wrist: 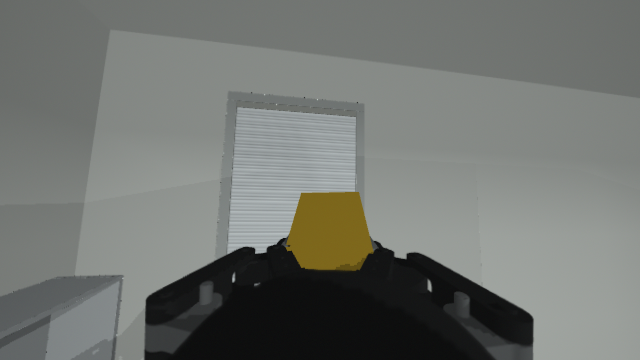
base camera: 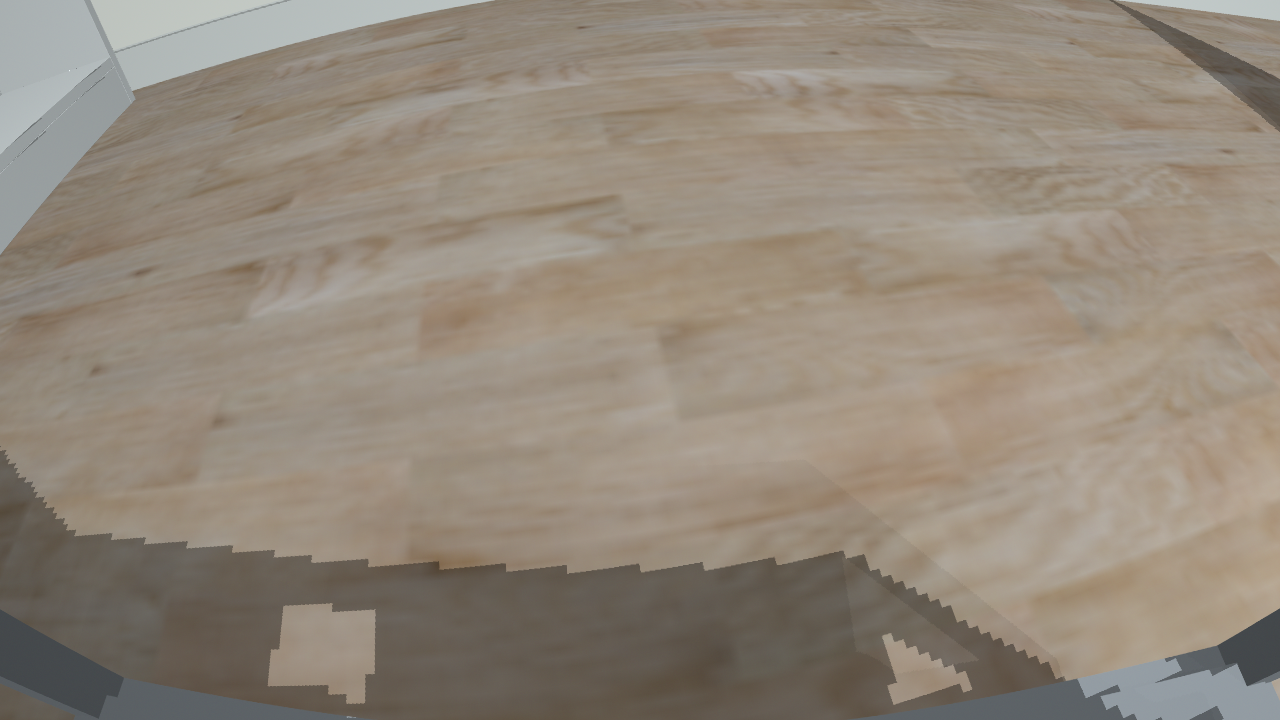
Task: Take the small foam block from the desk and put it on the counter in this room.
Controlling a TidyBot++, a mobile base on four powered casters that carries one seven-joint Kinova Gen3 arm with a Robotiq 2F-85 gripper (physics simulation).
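Note:
The small foam block is yellow and sits between the fingertips in the wrist view, at the lower middle. My gripper is shut on it, with one finger on each side. The block is held up in the air, with a wall and a window behind it. The block's lower part is hidden behind the dark gripper body. The gripper does not show in the base camera view. The desk and the counter cannot be made out for certain in either view.
A window with blinds is in the wall. A pale grey cabinet-like piece stands at the lower left of the wrist view. In the base camera view, wooden floor stretches ahead, and a white panelled piece stands at the upper left.

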